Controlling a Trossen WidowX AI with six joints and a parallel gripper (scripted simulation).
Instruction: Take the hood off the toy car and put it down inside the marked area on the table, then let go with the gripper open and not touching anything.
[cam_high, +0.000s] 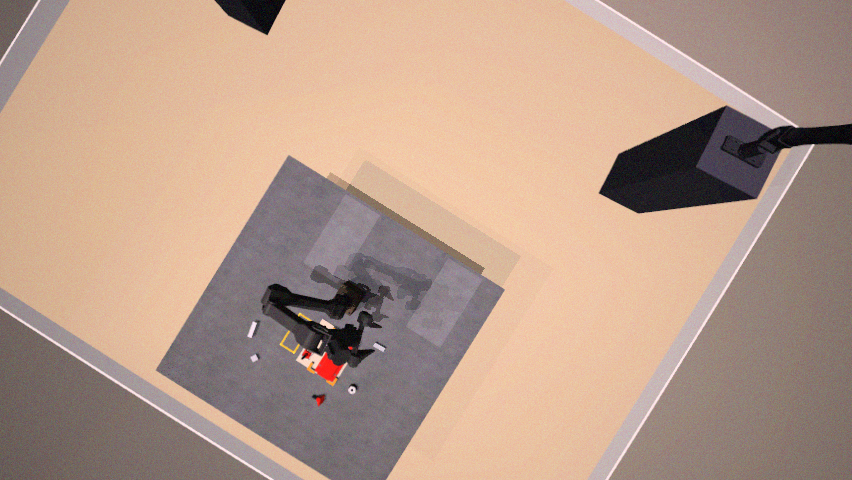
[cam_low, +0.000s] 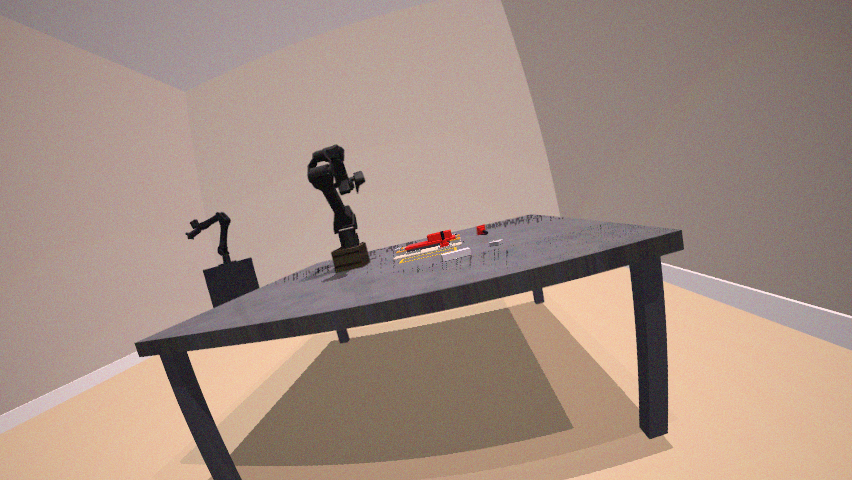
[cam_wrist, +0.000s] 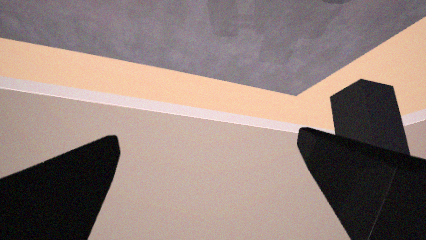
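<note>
The hood is 360 mm ahead of my gripper tip, 250 mm below it and 150 mm to the right of it. Also, from my gripper tip: white bar (580 mm to the right, 370 mm ahead, 280 mm below).
</note>
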